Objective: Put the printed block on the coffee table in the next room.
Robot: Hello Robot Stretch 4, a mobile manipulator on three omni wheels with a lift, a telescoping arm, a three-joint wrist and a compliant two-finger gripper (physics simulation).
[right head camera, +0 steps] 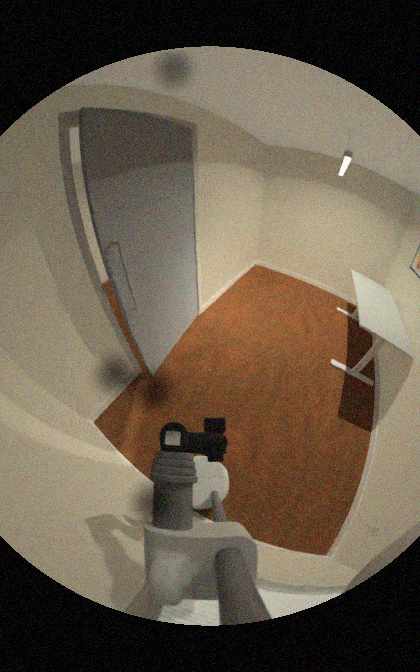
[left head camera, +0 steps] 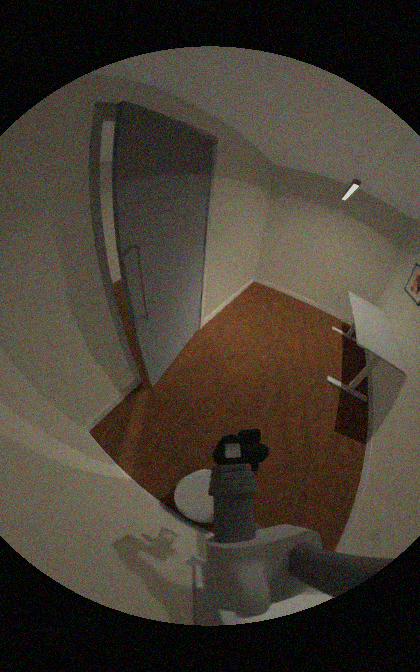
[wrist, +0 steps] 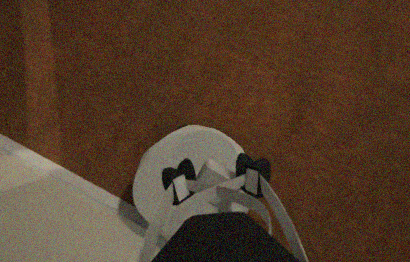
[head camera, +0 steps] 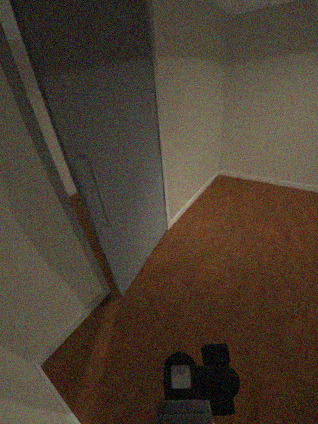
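Seen in the pictures: gripper, between the fingertips: [wrist: 215,169]; robot's base, origin of its link: [left head camera: 203,494].
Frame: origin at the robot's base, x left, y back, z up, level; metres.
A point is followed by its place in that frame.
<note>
My gripper [wrist: 215,169] {x -0.087, y -0.175, z 0.736 m} [head camera: 219,381] [left head camera: 254,450] [right head camera: 214,442] points down in front of the arm. In the wrist view its two dark fingertips stand apart on either side of a small grey, tilted block [wrist: 212,172] {x -0.084, y -0.179, z 0.763 m}, and it looks shut on this printed block. The print cannot be made out, and part of the block is hidden by the finger strips. In the head views the block is not discernible under the gripper. The coffee table does not show in any view.
A grey door [head camera: 115,150] {x 0.334, y -1.305, z 1.213 m} [left head camera: 165,240] {x 0.323, y -1.329, z 1.229 m} [right head camera: 145,225] stands at the left; brown floor shows through a narrow gap at its handle side. A white desk [left head camera: 377,335] {x -1.954, y -1.109, z 0.693 m} [right head camera: 382,312] stands at the right wall. A white disc [wrist: 160,155] {x 0.095, y -0.123, z 0.185 m}, seemingly my base, lies below, close to the left wall.
</note>
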